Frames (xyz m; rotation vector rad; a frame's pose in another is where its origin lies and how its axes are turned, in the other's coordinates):
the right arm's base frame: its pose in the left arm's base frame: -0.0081 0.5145 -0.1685 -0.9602 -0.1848 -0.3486
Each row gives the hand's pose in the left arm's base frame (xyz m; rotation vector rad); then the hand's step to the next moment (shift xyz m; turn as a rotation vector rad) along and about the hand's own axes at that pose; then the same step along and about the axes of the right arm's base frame.
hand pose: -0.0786 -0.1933 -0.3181 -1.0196 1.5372 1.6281
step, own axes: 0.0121 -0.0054 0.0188 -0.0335 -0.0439 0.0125
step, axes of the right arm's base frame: -0.0105 0.0189 0.0080 0.0484 0.0222 0.0194
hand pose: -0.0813 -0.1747 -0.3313 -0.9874 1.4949 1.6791
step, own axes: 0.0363 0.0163 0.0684 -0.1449 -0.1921 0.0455
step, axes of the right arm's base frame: -0.0559 0.0355 0.0433 0.2130 0.0938 0.0762
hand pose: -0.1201 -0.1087 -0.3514 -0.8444 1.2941 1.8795
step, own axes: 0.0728 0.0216 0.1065 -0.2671 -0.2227 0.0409
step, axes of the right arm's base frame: -0.0941 0.0441 0.0795 0.3285 0.0547 0.1082
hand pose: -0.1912 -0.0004 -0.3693 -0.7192 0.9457 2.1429
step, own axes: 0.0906 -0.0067 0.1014 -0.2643 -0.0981 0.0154
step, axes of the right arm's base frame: -0.0931 0.0391 0.0914 0.2717 -0.0483 0.0597
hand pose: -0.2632 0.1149 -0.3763 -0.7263 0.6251 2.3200
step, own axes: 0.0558 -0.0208 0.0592 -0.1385 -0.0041 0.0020
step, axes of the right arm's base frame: -0.0535 0.0196 0.0617 0.1243 -0.0609 0.0052
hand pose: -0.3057 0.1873 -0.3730 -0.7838 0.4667 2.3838
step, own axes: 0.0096 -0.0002 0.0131 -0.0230 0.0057 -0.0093
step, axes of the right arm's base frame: -0.0119 -0.0019 0.0109 0.0208 -0.0101 -0.0107
